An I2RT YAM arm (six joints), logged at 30 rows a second.
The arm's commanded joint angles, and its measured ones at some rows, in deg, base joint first. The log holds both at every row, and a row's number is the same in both.
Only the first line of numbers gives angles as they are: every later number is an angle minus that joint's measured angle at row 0.
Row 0, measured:
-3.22 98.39 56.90 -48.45 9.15 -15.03
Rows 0 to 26, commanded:
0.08 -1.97 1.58 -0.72 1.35 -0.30
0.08 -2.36 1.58 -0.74 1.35 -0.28
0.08 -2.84 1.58 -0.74 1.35 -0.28
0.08 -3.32 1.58 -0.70 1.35 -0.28
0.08 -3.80 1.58 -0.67 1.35 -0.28
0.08 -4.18 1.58 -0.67 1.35 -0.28
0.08 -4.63 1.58 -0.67 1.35 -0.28
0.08 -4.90 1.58 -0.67 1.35 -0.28
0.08 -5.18 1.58 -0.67 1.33 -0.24
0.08 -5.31 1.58 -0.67 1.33 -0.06
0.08 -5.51 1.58 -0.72 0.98 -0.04
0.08 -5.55 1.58 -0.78 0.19 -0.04
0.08 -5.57 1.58 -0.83 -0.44 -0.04
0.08 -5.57 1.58 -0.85 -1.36 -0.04
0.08 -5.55 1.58 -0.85 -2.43 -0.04
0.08 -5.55 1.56 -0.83 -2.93 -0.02
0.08 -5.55 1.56 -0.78 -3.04 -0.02
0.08 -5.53 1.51 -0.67 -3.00 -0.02
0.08 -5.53 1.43 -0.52 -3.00 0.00
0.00 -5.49 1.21 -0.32 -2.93 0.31
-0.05 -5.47 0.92 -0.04 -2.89 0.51
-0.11 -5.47 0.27 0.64 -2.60 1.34
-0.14 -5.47 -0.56 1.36 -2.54 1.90
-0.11 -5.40 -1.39 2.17 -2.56 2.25
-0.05 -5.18 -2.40 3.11 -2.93 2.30
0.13 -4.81 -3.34 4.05 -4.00 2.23
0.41 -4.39 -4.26 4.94 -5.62 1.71
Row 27, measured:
0.02 -4.68 -1.42 4.11 -2.34 0.77
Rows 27 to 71, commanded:
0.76 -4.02 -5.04 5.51 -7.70 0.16
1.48 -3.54 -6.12 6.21 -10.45 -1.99
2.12 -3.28 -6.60 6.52 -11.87 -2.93
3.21 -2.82 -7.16 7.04 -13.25 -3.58
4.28 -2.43 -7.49 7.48 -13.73 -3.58
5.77 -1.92 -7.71 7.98 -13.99 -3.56
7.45 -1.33 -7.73 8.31 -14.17 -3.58
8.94 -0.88 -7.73 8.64 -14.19 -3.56
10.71 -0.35 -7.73 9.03 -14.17 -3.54
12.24 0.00 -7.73 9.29 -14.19 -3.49
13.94 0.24 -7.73 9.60 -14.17 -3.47
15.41 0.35 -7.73 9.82 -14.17 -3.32
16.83 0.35 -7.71 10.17 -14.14 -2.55
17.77 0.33 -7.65 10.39 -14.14 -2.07
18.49 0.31 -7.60 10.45 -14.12 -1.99
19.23 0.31 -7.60 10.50 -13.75 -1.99
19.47 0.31 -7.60 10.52 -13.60 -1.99
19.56 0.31 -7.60 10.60 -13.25 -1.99
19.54 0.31 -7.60 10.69 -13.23 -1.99
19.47 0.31 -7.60 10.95 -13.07 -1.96
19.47 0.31 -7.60 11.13 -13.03 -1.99
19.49 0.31 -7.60 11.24 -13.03 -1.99
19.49 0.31 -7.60 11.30 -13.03 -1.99
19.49 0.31 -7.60 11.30 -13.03 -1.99
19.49 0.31 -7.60 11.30 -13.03 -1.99
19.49 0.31 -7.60 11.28 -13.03 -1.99
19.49 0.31 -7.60 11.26 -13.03 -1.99
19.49 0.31 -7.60 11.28 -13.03 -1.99
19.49 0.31 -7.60 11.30 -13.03 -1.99
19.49 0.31 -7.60 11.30 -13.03 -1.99
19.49 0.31 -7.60 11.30 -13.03 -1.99
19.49 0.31 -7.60 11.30 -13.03 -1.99
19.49 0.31 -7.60 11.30 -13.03 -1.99
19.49 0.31 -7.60 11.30 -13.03 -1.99
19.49 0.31 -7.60 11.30 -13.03 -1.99
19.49 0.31 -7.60 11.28 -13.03 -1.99
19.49 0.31 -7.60 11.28 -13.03 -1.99
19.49 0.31 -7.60 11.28 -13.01 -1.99
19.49 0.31 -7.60 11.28 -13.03 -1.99
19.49 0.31 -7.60 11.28 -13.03 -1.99
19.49 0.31 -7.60 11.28 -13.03 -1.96
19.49 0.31 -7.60 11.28 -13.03 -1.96
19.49 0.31 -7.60 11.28 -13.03 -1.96
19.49 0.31 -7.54 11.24 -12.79 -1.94
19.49 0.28 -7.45 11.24 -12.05 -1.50
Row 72, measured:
18.60 -2.38 -6.47 10.43 -9.99 -1.85
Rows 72 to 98, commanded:
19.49 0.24 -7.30 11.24 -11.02 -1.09
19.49 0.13 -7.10 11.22 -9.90 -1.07
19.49 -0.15 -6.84 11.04 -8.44 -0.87
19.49 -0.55 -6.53 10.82 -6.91 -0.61
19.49 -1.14 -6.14 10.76 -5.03 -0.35
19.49 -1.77 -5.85 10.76 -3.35 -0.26
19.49 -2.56 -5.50 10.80 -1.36 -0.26
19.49 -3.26 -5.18 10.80 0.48 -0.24
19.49 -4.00 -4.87 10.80 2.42 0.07
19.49 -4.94 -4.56 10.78 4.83 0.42
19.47 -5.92 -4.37 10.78 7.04 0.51
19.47 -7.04 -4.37 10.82 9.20 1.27
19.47 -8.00 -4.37 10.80 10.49 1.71
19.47 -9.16 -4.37 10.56 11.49 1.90
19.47 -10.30 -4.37 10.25 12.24 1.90
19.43 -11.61 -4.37 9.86 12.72 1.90
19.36 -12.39 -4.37 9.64 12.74 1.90
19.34 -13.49 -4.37 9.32 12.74 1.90
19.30 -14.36 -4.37 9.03 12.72 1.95
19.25 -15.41 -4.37 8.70 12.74 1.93
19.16 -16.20 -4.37 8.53 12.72 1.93
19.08 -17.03 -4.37 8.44 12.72 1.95
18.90 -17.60 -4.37 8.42 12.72 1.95
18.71 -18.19 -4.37 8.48 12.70 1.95
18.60 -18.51 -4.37 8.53 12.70 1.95
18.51 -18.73 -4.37 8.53 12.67 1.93
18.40 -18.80 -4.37 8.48 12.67 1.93
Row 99, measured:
18.86 -17.99 -5.98 8.66 11.80 1.36
